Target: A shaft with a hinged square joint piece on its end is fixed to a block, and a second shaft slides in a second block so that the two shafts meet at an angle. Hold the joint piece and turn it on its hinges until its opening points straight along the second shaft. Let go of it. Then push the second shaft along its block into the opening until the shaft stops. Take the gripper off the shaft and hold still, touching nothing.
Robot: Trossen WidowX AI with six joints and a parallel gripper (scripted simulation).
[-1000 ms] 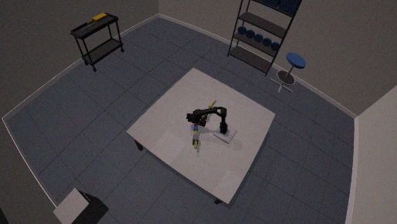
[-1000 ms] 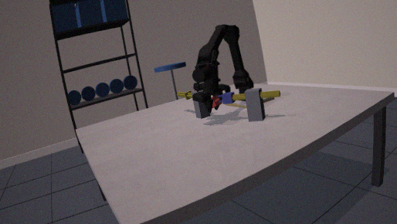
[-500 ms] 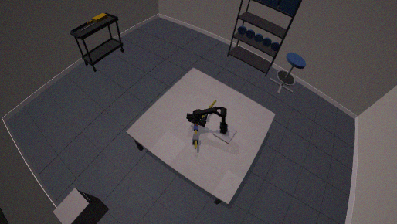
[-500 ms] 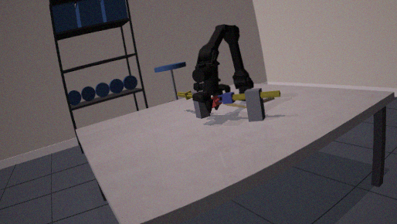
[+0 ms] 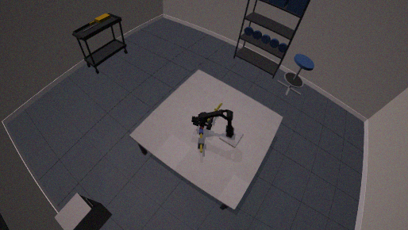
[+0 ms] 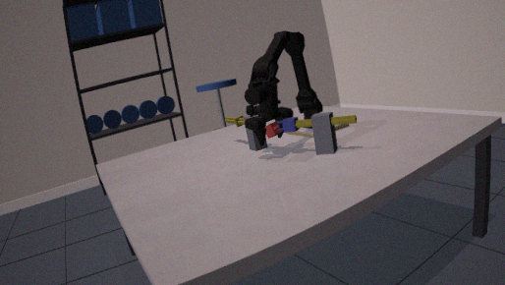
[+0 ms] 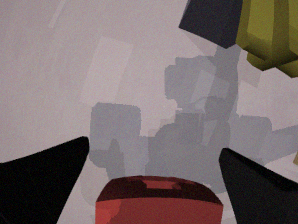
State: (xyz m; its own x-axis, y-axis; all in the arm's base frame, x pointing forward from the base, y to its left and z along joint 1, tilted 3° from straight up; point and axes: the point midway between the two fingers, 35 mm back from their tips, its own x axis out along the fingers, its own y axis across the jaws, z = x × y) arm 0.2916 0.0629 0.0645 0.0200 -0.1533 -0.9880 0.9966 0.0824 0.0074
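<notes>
Now: gripper tip 40 mm below the red joint piece and 20 mm to the right of it.
</notes>
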